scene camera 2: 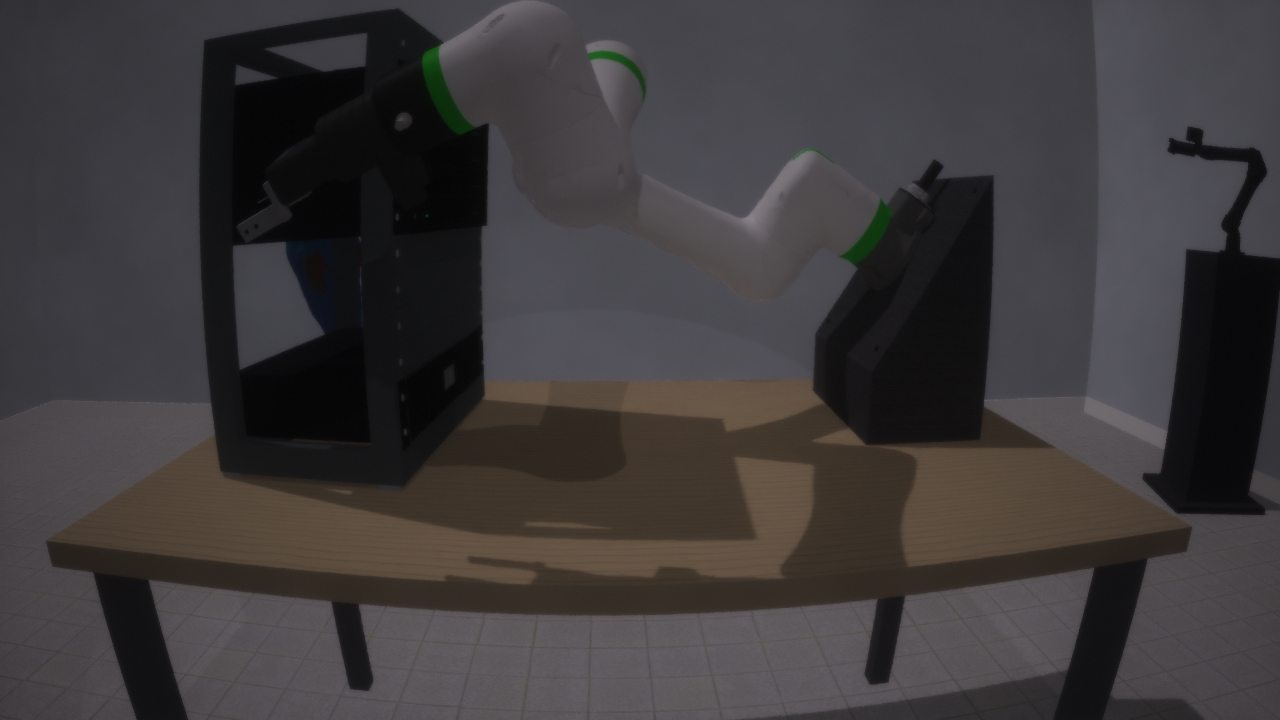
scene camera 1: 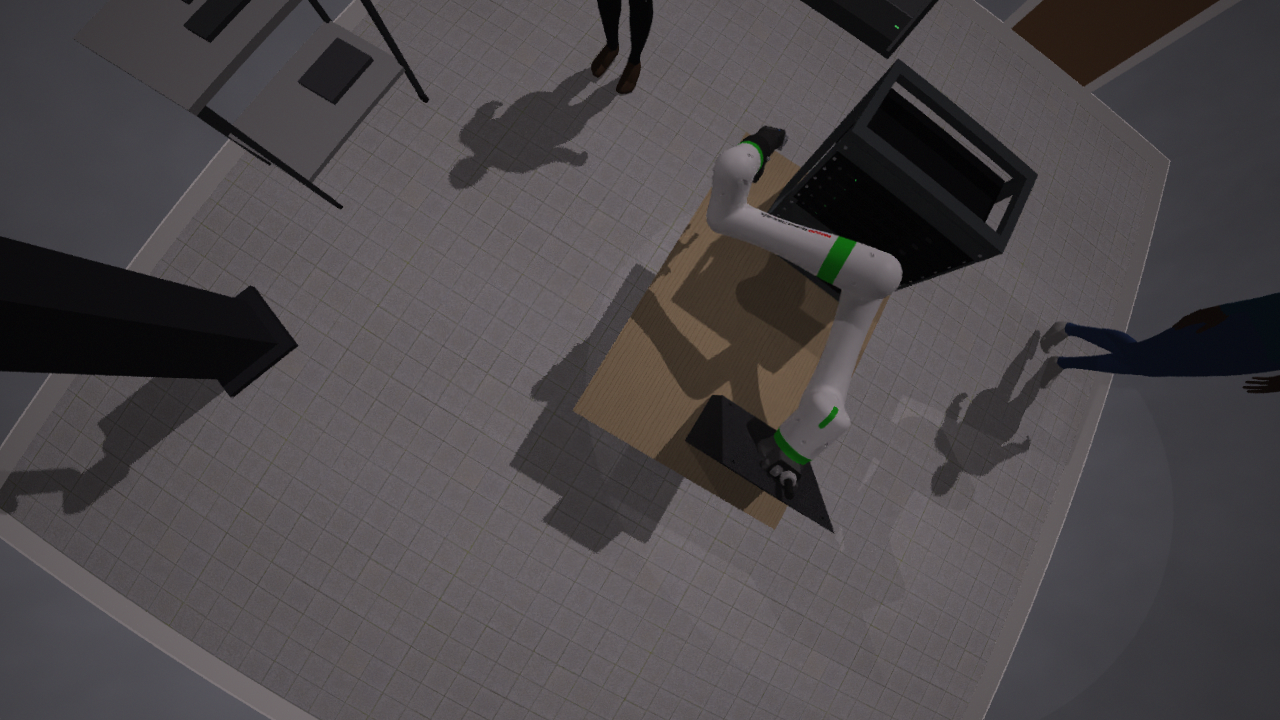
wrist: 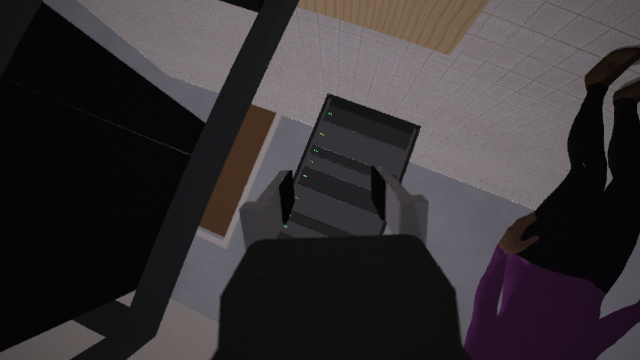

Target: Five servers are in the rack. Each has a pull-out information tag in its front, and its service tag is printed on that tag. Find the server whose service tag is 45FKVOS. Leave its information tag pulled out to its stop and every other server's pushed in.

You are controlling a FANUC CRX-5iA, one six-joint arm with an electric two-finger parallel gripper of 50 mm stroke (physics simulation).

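Where they show: gripper, fingertip midpoint: (scene camera 2: pixel 252 222) (wrist: pixel 332 184); arm's base, origin of the base link: (scene camera 2: pixel 896 256) (scene camera 1: pixel 776 460).
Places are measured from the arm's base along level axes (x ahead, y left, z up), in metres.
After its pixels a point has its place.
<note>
The dark rack (scene camera 1: pixel 998 240) @(x 0.742, y 0.147, z 0.329 m) (scene camera 2: pixel 383 268) @(x 0.608, y 0.605, z 0.003 m) (wrist: pixel 222 120) @(x 0.845, y 0.659, z 0.033 m) stands on one end of the table. Black servers sit in its upper part, and their dark side (wrist: pixel 100 200) @(x 0.755, y 0.612, z 0.148 m) shows in the wrist view. A lower server (scene camera 2: pixel 304 385) @(x 0.753, y 0.606, z -0.150 m) sits near the rack's bottom, with a small light patch on its front. The information tags cannot be made out, and no service tag is legible. My gripper (scene camera 1: pixel 776 138) @(x 0.679, y 0.769, z 0.069 m) (scene camera 2: pixel 262 221) @(x 0.679, y 0.769, z 0.069 m) (wrist: pixel 332 184) @(x 0.679, y 0.769, z 0.069 m) is open and empty. It is beside the rack's upper part, outside the corner post, and touches no server.
The arm is mounted on a black wedge-shaped stand (scene camera 1: pixel 729 429) @(x -0.050, y 0.171, z -0.002 m) (scene camera 2: pixel 930 358) @(x -0.051, y 0.198, z -0.143 m) at the other end of the wooden table (scene camera 1: pixel 626 385) @(x -0.185, y 0.468, z -0.277 m) (scene camera 2: pixel 626 586) @(x 0.262, y 0.748, z -0.278 m) (wrist: pixel 400 20) @(x 0.909, y 0.845, z -0.276 m). A separate equipment cabinet (scene camera 1: pixel 859 17) (wrist: pixel 360 135) stands beyond the rack. One person (wrist: pixel 525 300) and another person (scene camera 1: pixel 1190 344) stand around.
</note>
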